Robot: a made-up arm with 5 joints.
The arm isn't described. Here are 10 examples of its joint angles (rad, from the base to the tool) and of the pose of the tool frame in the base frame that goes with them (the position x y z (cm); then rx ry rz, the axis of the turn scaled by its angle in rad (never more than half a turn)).
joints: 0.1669 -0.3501 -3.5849 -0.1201 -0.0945
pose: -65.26 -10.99 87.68 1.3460 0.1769 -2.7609
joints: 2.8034 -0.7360 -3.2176 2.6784 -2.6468
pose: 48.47 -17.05 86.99 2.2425 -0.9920 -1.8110
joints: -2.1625 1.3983 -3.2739 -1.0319 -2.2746
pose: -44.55 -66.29 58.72 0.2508 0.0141 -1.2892
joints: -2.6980 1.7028 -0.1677 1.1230 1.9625
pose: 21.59 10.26 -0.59 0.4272 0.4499 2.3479
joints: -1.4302 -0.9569 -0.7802 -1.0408 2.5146
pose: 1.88 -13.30 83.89 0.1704 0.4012 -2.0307
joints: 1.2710 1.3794 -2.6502 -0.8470 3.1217
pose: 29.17 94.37 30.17 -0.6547 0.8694 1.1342
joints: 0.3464 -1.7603 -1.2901 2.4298 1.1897
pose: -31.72 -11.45 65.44 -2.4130 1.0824 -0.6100
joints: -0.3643 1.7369 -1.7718 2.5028 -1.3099
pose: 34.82 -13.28 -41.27 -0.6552 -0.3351 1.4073
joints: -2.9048 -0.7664 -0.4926 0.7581 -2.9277
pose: -41.24 -9.95 43.63 2.9405 0.0337 -0.7333
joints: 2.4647 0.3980 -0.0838 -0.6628 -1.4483
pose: -24.85 19.97 -5.04 1.1053 -2.7222 -0.4520
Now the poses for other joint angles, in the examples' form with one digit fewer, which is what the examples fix.
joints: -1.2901 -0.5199 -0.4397 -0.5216 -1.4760
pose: 13.0 -45.0 48.1 1.661 0.155 0.285
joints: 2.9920 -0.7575 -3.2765 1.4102 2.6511
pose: 70.3 -10.6 92.8 -0.668 -0.115 2.431
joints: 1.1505 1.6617 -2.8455 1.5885 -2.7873
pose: 38.8 86.8 -15.9 1.093 -2.599 0.395
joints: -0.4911 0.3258 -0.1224 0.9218 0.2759
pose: 12.9 -6.9 -9.4 -2.378 0.960 1.608
